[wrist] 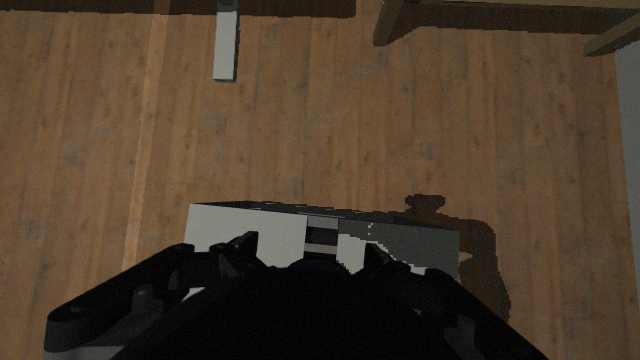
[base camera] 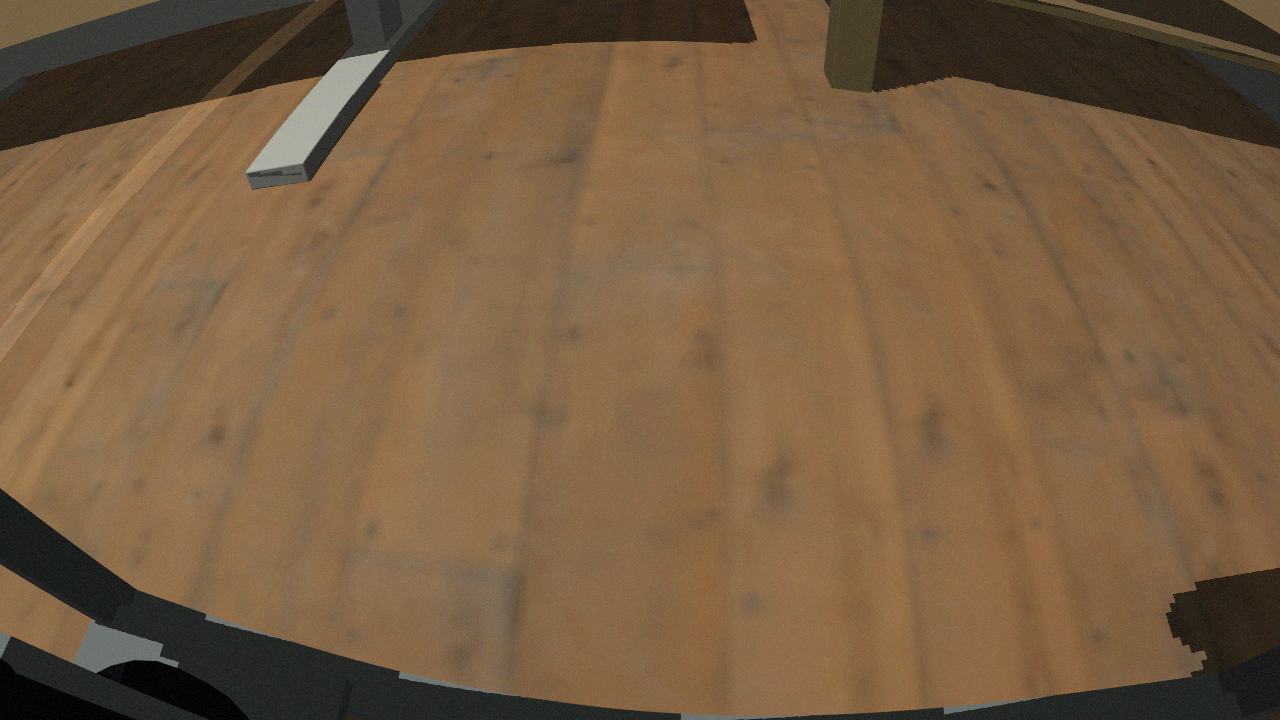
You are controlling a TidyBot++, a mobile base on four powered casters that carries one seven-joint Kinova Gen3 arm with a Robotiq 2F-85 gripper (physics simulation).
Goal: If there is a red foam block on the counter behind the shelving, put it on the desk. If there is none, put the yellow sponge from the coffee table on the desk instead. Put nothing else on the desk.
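Frame: origin at the arm's base, x right, y ahead, z up, level; centimetres.
Seen in the pictures: gripper, fingertip midpoint: [wrist: 311, 249].
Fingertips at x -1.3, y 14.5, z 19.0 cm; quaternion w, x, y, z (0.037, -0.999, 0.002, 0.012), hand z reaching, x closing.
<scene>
A point is followed by its place in that frame.
My gripper [wrist: 311, 249] @(x -1.3, y 14.5, z 19.0 cm) is open and empty, with its two dark fingers spread above the robot's own base at the bottom of the wrist view. No red foam block, yellow sponge, counter, shelving or coffee table can be made out in either view. Whether the furniture parts at the top edges belong to the desk, I cannot tell.
A light grey metal foot [base camera: 322, 116] [wrist: 225, 47] rests on the floor ahead to the left. A wooden leg [base camera: 852, 44] @(x 16.0, y 82.3, z -33.4 cm) [wrist: 387, 22] @(x 16.4, y 82.3, z -28.7 cm) stands ahead, right of that foot. My base [base camera: 268, 662] @(x -14.4, y 13.9, z -28.1 cm) [wrist: 225, 220] @(x -18.0, y 12.7, z -1.4 cm) shows below. A grey surface [wrist: 627, 75] @(x 111.9, y 77.1, z -36.9 cm) runs along the right edge.
</scene>
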